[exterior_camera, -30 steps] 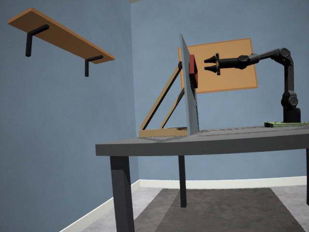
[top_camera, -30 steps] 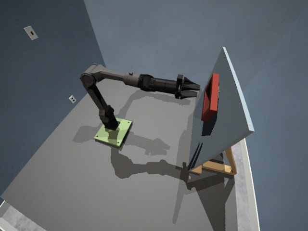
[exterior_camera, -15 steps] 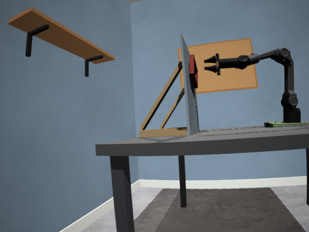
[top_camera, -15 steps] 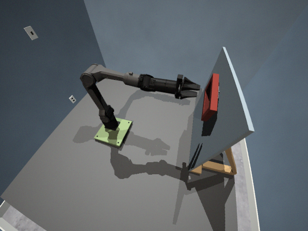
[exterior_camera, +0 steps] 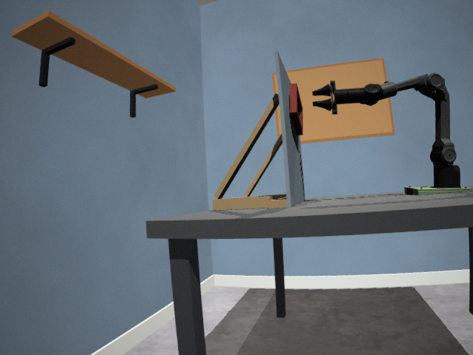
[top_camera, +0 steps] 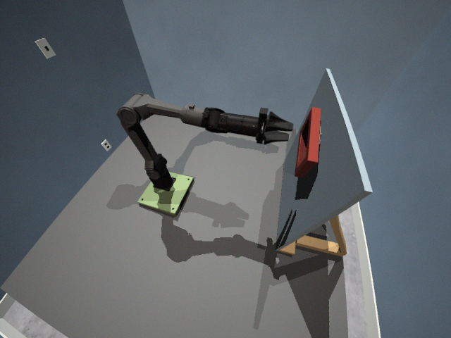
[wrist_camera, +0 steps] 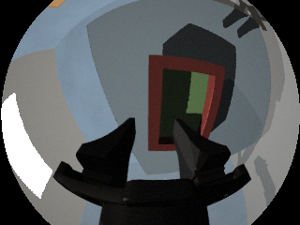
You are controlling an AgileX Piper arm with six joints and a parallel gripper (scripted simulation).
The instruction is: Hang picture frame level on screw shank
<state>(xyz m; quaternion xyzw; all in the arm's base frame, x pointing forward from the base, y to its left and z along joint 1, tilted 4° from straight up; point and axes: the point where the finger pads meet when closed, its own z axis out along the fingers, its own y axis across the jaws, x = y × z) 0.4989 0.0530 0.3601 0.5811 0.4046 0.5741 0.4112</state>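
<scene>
The red picture frame is 80 mm ahead of my hand, 20 mm to the left of it and 40 mm below it. Round my hand: grey upright panel 100 mm ahead, 10 mm to the left, 150 mm below.
</scene>
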